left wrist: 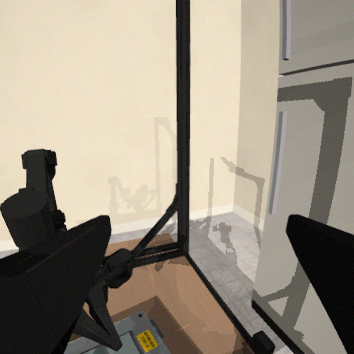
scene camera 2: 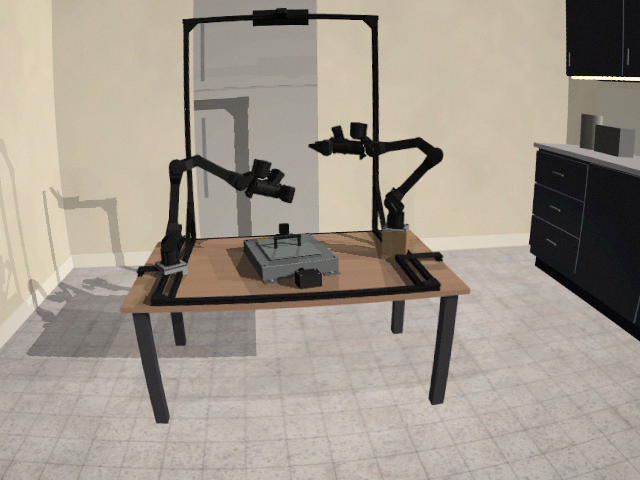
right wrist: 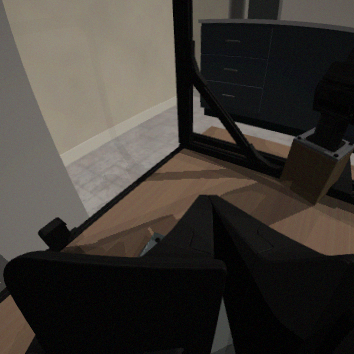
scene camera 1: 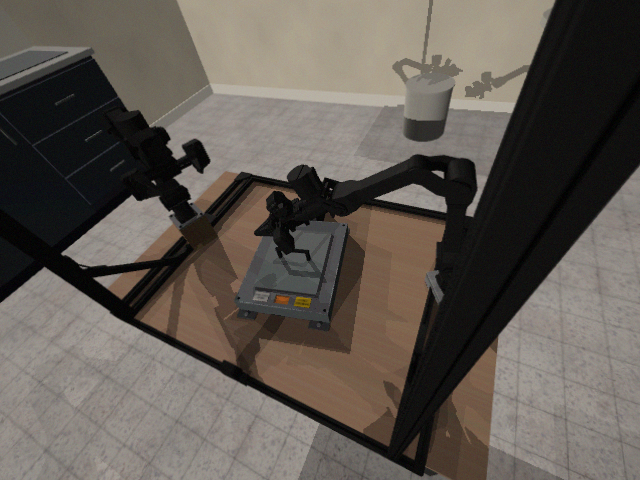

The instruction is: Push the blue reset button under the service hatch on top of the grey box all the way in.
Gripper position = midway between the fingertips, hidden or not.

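Observation:
A service hatch [scene camera 1: 300, 271] is visible. My left gripper [scene camera 1: 182, 182] [left wrist: 199, 223] is open and my right gripper [scene camera 1: 254, 233] [right wrist: 206, 203] is shut; my left gripper holds nothing, and my right gripper holds nothing.

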